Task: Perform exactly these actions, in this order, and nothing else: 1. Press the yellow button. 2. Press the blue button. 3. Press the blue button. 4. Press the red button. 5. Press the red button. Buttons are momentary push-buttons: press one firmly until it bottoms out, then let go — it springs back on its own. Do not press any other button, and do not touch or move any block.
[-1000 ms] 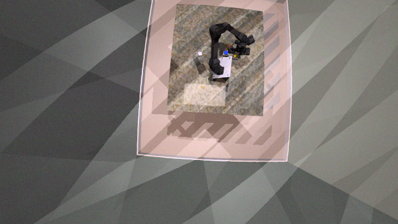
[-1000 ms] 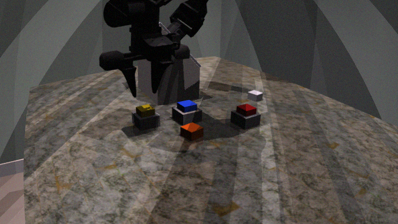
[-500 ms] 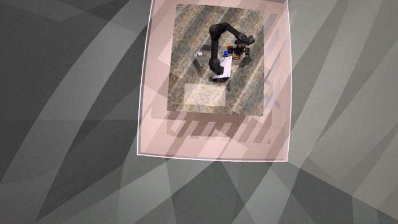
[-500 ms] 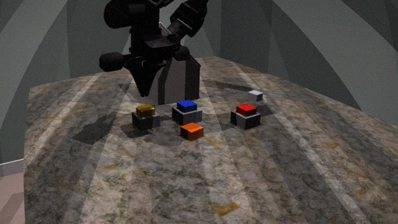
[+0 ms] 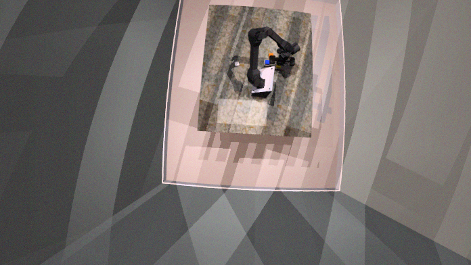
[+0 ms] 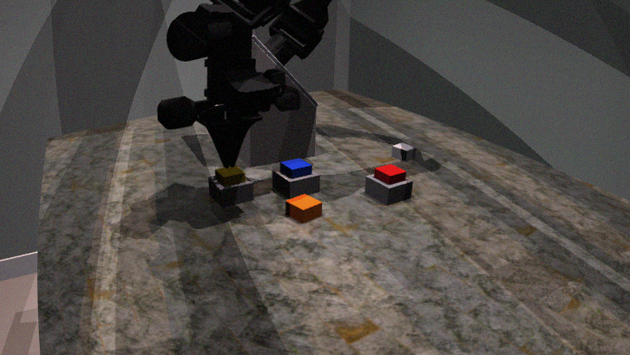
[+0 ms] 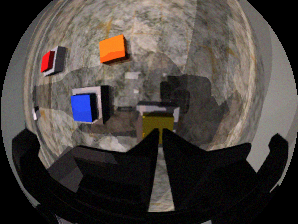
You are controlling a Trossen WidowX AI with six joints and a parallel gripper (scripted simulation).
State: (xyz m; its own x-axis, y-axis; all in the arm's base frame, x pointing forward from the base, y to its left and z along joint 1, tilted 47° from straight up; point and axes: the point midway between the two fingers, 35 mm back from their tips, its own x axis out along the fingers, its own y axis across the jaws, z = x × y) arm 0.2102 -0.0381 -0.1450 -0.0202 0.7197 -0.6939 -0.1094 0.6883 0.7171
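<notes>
The yellow button is 10 mm below my gripper tip. From my gripper tip the other things lie so: blue button 90 mm to the left, 10 mm below, 10 mm ahead; then orange block 80 mm ahead, 70 mm to the left, 40 mm below; then red button 200 mm to the left, 80 mm ahead, 10 mm below.
</notes>
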